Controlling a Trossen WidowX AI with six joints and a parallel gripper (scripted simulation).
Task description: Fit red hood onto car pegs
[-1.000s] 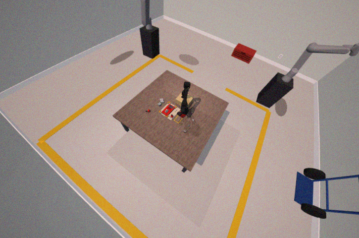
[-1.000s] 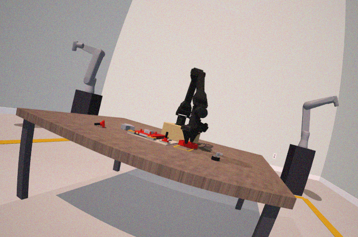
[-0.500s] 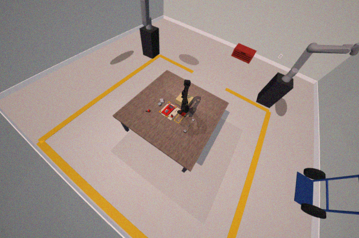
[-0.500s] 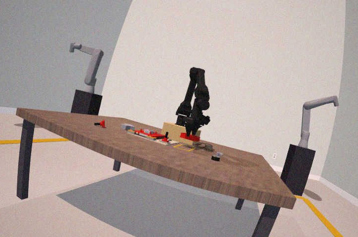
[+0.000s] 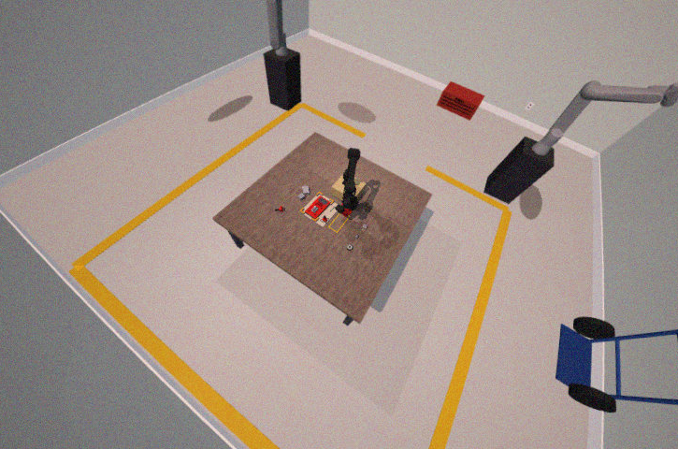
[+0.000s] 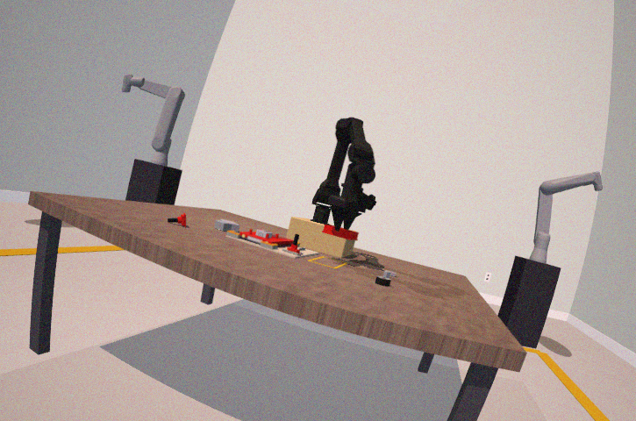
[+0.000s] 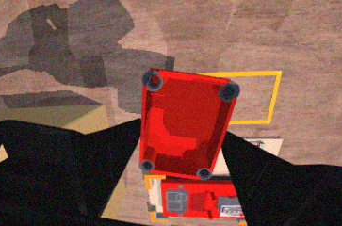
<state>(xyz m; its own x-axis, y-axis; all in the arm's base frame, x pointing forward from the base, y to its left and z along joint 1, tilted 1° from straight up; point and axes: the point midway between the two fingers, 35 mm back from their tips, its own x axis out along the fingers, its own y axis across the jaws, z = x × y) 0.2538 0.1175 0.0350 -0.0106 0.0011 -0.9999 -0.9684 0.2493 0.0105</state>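
My gripper tip is 1 cm above the red hood. From my gripper tip the other things lie so: black wheel: 22 cm ahead, 17 cm to the left, 9 cm below; grey engine block: 8 cm ahead, 21 cm to the right, 7 cm below.
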